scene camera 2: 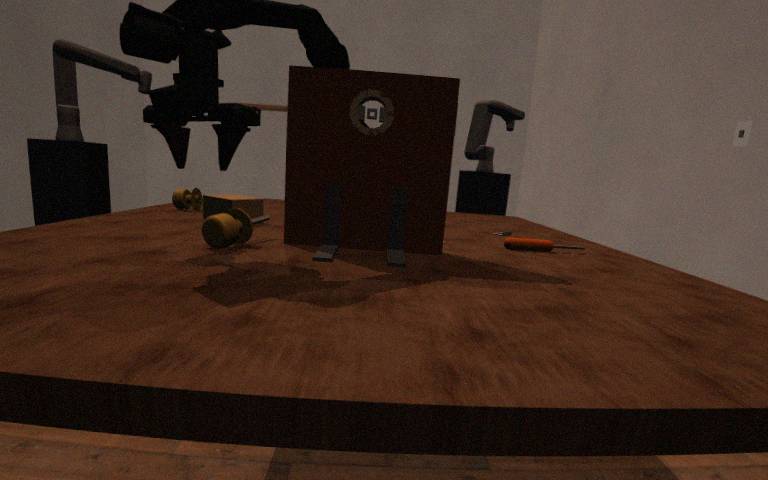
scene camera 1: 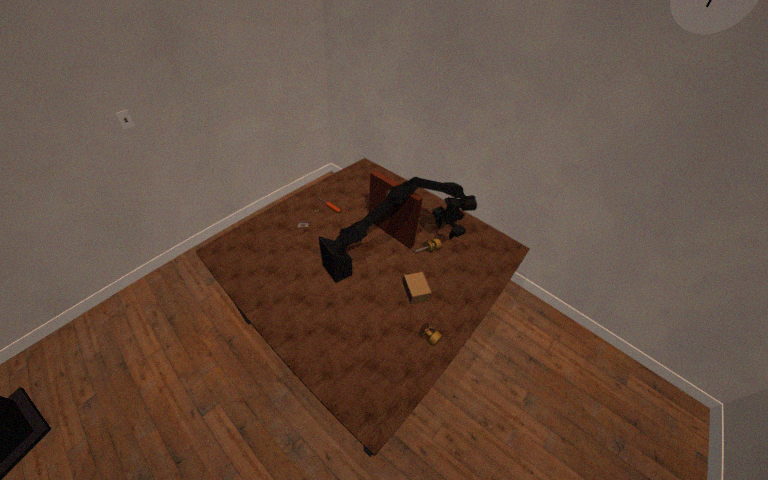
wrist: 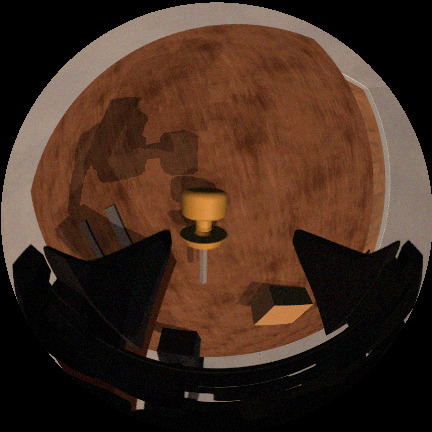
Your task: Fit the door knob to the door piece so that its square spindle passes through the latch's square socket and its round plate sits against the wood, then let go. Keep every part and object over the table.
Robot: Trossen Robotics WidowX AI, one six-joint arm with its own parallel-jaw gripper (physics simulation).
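Frame: origin at the arm's base, x up, y left, z back, level; millimetres.
Seen in the pictures: gripper, between the fingertips: [scene camera 2: 201,169] [scene camera 1: 444,233] [wrist: 235,236]; arm's base, origin of its link: [scene camera 1: 336,249].
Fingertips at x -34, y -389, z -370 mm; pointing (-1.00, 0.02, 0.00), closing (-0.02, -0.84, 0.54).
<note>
Offsets run from my fingertips to a thing's top centre. "*": to the spot under its first point.
A brass knob {* dx -91, dy +39, dz +9 mm} [scene camera 1: 433,244] [scene camera 2: 223,230] [wrist: 204,206] with a round plate and grey square spindle lies on its side on the table, near the door piece's lower edge. The door piece [scene camera 1: 407,227] [scene camera 2: 368,169] stands upright on two dark brackets. Its round hole shows the latch's square socket {* dx +119, dy +278, dz +0 mm} [scene camera 2: 368,113] in scene camera 2, with no spindle in it. My gripper [scene camera 1: 447,224] [scene camera 2: 202,168] [wrist: 235,236] is open and empty, pointing down above table height, beside the door piece. In the wrist view the knob is left of the midline between my fingertips, and its spindle points toward the gripper body.
A tan-topped block {dx -70, dy +20, dz +295 mm} [scene camera 1: 417,284] [scene camera 2: 243,198] [wrist: 282,314] stands near the spindle side of the knob. A second brass knob {dx -59, dy -124, dz +487 mm} [scene camera 1: 432,335] [scene camera 2: 182,199] lies beyond it. An orange screwdriver {dx -104, dy +702, dz -24 mm} [scene camera 1: 333,207] [scene camera 2: 527,244] and a small plate {dx -120, dy +736, dz +185 mm} [scene camera 1: 303,225] lie across the door piece.
</note>
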